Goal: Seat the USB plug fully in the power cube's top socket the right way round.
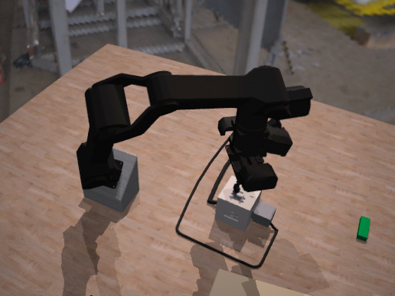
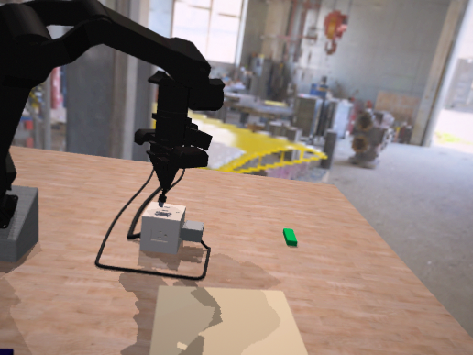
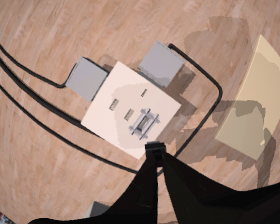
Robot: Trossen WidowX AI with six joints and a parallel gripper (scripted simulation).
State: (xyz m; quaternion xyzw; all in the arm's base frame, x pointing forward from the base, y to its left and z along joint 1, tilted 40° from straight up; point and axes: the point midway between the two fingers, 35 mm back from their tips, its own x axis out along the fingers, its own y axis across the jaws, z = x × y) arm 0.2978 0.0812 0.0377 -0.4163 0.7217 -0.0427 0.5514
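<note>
Right now my gripper tip is 2 cm above the black USB plug. Also, from my gripper tip: USB socket (7 cm below, 1 cm to the left); then pale mat (21 cm to the right, 13 cm below, 13 cm ahead); then green block (30 cm ahead, 13 cm below, 9 cm to the left).
</note>
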